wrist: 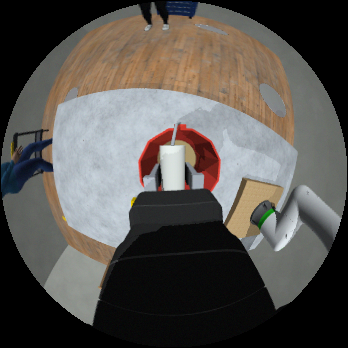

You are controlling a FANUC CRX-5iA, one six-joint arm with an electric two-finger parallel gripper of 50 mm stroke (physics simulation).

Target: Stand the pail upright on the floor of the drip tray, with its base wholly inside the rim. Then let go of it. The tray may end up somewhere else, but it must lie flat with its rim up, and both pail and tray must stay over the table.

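Places are measured from the arm's base along level axes (x ahead, y down, z left), in millimetres.
Where they show: gripper, fingertip midpoint: [172, 169]; arm's base, link origin: [260, 212].
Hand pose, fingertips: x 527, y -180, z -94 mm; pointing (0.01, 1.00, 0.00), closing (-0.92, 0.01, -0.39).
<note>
Each offset is from my fingertips to the top centre of the thing. "*": to the spot under its first point. Level surfaces: height alone.
The red pail @(* dx -87, dy +78, dz -31 mm) [212, 161] is seen from above in the wrist view, with its open top facing up and a tan round area inside. Its white handle grip @(dx -6, dy -30, dz +15 mm) [173, 157] runs up the middle of the view, with a thin grey wire at its far end. My gripper [172, 169] is shut on the white handle grip, one finger on each side, over the near part of the pail. A small piece of the yellow drip tray [133, 202] shows at the left of the gripper body; the rest is hidden. The pail's base and its contact with anything below are hidden.
The pale grey table top @(dy +217 mm) [95, 150] spreads around the pail. At the right stand a tan block [241, 215] and a white arm [295, 212] with a green ring. A person [25, 167] and a dark cart frame [27, 133] are beyond the left edge.
</note>
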